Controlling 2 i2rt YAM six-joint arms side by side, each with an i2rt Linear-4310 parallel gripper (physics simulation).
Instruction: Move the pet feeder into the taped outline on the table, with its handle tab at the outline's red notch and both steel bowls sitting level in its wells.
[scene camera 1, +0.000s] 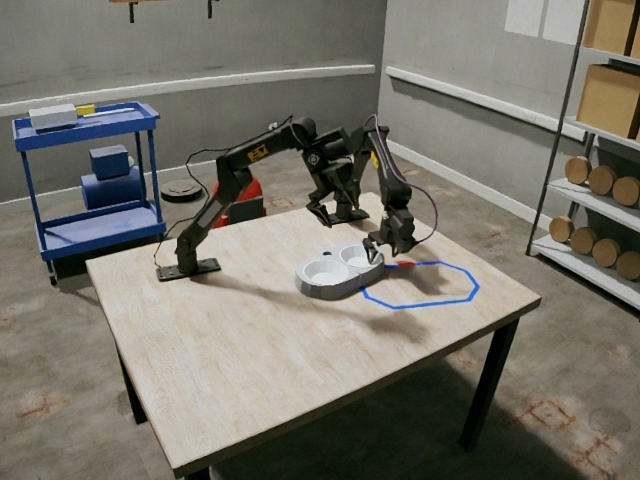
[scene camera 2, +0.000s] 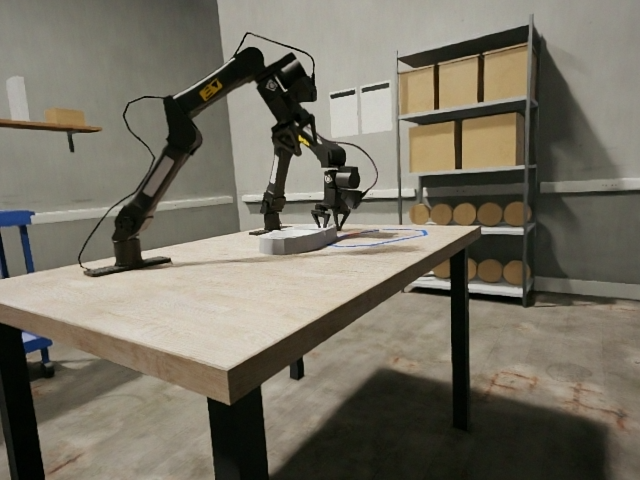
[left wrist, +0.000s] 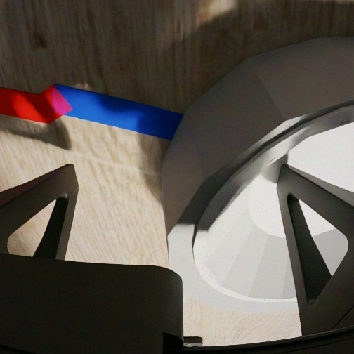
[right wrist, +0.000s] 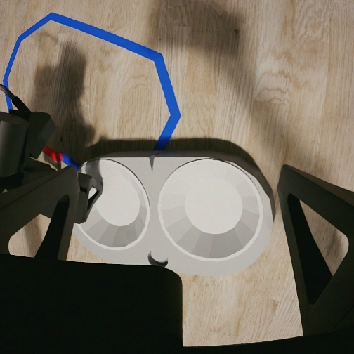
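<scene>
The light grey pet feeder lies flat beside the blue taped outline, its end over the outline's edge. The outline's red notch is outside the feeder. A small dark tab or recess shows on its long side. Two bowls sit in its wells, seemingly level. My left gripper is open, straddling the feeder's end wall, one finger over the bowl. My right gripper is open above the feeder.
The wooden table carries both arm bases. The left arm reaches close beside the right gripper's view of the feeder. A blue cart stands behind the table at the left of scene camera 1, and a shelf rack stands at the right.
</scene>
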